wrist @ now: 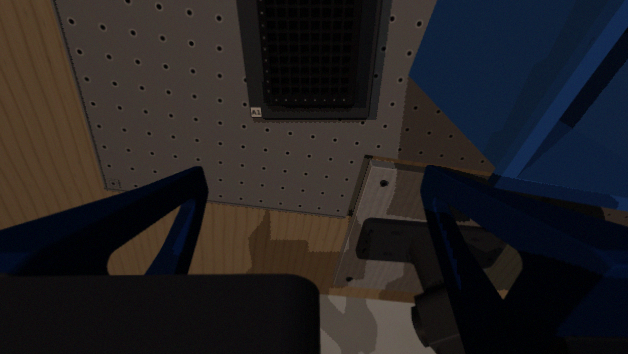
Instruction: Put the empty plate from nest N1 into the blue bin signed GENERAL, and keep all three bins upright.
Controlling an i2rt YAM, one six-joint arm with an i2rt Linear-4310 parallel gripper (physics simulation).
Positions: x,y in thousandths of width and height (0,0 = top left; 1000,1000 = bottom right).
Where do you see a black plate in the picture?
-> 490,168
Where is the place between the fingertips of my gripper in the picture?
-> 501,504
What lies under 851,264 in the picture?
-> A blue bin.
